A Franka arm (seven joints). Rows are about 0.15 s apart.
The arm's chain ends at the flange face. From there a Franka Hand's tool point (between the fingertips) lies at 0.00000 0.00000 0.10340 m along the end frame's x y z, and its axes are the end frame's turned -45 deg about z.
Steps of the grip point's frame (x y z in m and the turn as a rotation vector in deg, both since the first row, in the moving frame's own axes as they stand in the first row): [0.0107 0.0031 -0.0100 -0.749 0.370 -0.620]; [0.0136 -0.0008 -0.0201 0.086 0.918 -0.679]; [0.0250 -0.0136 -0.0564 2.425 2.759 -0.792]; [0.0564 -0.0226 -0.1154 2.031 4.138 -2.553]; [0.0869 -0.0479 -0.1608 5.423 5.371 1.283]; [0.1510 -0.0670 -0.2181 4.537 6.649 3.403]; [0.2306 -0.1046 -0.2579 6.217 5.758 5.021]
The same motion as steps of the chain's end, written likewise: [0.0083 -0.0058 -0.0100 -0.268 0.791 -0.620]; [0.0080 -0.0089 -0.0201 0.710 0.588 -0.679]; [0.0077 -0.0207 -0.0562 3.666 0.236 -0.792]; [0.0214 -0.0479 -0.1151 4.362 1.490 -2.553]; [0.0275 -0.0816 -0.1599 7.633 -0.037 1.283]; [0.0563 -0.1400 -0.2171 7.910 1.493 3.403]; [0.0890 -0.2218 -0.2568 8.468 -0.325 5.021]
